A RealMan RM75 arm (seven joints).
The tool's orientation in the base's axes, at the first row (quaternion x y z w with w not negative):
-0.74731, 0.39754, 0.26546, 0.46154
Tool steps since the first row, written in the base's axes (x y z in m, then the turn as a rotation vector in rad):
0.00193, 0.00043, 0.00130, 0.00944, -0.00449, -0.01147
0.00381, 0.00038, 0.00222, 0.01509, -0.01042, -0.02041
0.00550, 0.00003, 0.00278, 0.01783, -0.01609, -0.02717
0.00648, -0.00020, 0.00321, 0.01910, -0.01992, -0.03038
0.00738, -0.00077, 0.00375, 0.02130, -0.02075, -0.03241
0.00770, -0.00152, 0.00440, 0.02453, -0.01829, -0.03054
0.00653, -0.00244, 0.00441, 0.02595, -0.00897, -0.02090
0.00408, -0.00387, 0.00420, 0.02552, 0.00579, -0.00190
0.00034, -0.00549, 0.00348, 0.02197, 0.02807, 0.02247
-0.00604, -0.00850, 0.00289, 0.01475, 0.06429, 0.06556
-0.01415, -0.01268, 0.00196, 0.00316, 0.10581, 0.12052
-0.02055, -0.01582, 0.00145, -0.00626, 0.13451, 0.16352
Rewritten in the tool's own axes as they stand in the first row. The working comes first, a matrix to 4 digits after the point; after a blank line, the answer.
The tool's axes in the first row as the columns of a matrix, in the base's axes (used below as rounded here):
0.5430, -0.8392, -0.0298
-0.3491, -0.2579, 0.9009
-0.7637, -0.4788, -0.4330

-0.00009, -0.00235, -0.00023, 0.01545, -0.00127, 0.00064
0.00024, -0.00436, -0.00073, 0.02742, -0.00020, -0.00100
0.00085, -0.00595, -0.00134, 0.03605, 0.00220, -0.00326
0.00114, -0.00692, -0.00176, 0.04053, 0.00365, -0.00536
0.00141, -0.00779, -0.00254, 0.04356, 0.00299, -0.00529
0.00135, -0.00818, -0.00350, 0.04303, -0.00125, -0.00398
0.00103, -0.00696, -0.00430, 0.03318, -0.00946, 0.00020
0.00036, -0.00444, -0.00543, 0.01329, -0.02200, 0.00528
-0.00056, -0.00054, -0.00646, -0.01503, -0.03644, 0.01490
-0.00252, 0.00588, -0.00873, -0.06450, -0.06035, 0.02909
-0.00475, 0.01421, -0.01185, -0.12726, -0.08765, 0.04304
-0.00674, 0.02063, -0.01427, -0.17524, -0.10773, 0.05056

